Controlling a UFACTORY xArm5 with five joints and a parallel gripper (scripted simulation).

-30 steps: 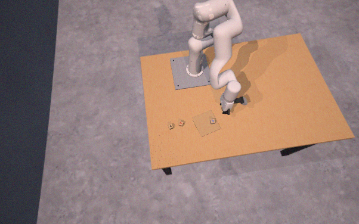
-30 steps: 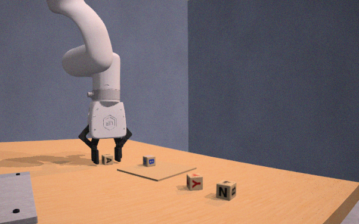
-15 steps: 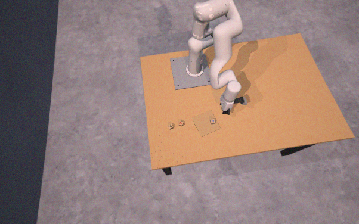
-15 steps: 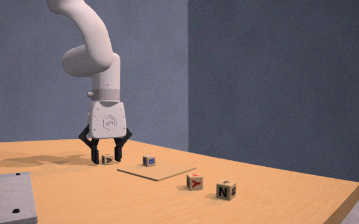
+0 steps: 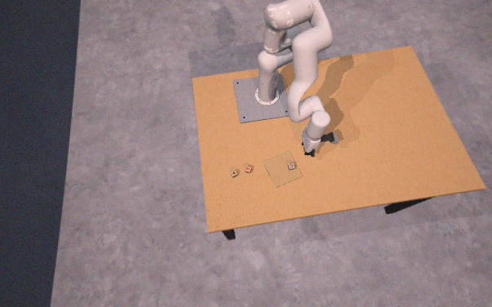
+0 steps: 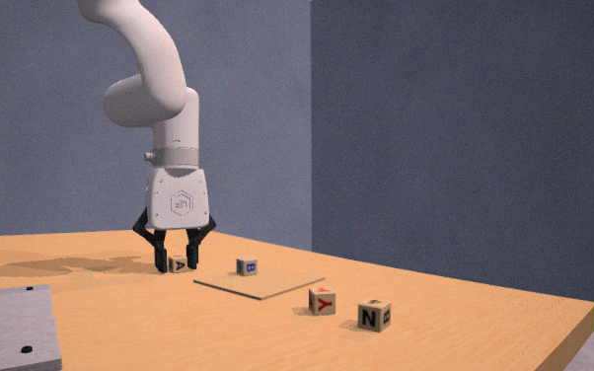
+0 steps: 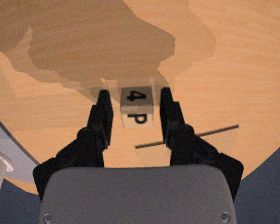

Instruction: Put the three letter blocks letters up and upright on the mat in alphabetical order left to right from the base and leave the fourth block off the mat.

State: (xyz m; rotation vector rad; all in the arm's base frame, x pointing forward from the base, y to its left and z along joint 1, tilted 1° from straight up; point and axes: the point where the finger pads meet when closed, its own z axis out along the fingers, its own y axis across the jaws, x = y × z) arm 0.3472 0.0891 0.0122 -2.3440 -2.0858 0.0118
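My hand is 14 cm to the left of the thin tan mat, 6 cm short of it and 2 cm above it. From my hand the other things lie so: blue-lettered block 10 cm to the right, 7 cm ahead, 1 cm below; then black-lettered block 37 cm to the right, 3 cm ahead, 1 cm below; then red-lettered block 30 cm to the right, 3 cm ahead, 1 cm below.
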